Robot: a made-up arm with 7 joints.
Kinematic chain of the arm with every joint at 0, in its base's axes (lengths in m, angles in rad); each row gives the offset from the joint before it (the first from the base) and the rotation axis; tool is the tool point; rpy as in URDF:
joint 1: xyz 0 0 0.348 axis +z
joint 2: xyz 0 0 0 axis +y
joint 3: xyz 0 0 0.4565 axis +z
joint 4: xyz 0.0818 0 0 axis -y
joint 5: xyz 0.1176 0 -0.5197 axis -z
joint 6: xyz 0 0 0 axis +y
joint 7: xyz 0.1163 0 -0.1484 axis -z
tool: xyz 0 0 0 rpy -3.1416 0 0
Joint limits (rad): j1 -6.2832..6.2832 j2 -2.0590..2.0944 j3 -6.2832..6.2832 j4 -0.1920..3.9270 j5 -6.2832..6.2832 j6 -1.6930..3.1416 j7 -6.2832..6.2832
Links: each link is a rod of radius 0.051 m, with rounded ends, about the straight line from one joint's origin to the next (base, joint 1, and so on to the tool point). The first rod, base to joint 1, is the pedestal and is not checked.
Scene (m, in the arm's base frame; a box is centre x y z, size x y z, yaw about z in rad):
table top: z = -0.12
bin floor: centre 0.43 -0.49 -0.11 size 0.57 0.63 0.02 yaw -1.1
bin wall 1: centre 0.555 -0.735 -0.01 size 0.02 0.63 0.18 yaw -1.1
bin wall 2: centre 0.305 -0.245 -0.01 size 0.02 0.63 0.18 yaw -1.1
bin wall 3: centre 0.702 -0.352 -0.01 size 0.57 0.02 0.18 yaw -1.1
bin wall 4: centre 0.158 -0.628 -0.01 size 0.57 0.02 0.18 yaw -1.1
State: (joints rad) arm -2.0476 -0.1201 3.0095 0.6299 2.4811 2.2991 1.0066
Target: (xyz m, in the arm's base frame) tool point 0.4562 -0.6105 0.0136
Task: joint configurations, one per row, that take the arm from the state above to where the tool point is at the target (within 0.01 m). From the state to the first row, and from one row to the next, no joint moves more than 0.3 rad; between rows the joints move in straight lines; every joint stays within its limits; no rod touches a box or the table.
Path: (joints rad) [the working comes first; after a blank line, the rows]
Joints at the target: -3.4202 -1.0956 2.3688 1.0305 2.7191 1.8236 1.0066
Straight joint move there: touches bin wall 3.

1: -2.2636 -0.2501 2.8062 0.5855 2.7435 2.3718 0.7942
2: -2.4796 -0.3801 2.6029 0.5412 3.0058 2.4445 0.5817
3: -2.6955 -0.5101 2.3996 0.4968 3.2682 2.5172 0.3693
4: -2.9371 -0.7053 2.3894 0.6747 3.0851 2.2860 0.5817
5: -3.1786 -0.9005 2.3791 0.8526 2.9021 2.0548 0.7942
6: -3.4202 -1.0956 2.3688 1.0305 2.7191 1.8236 1.0066

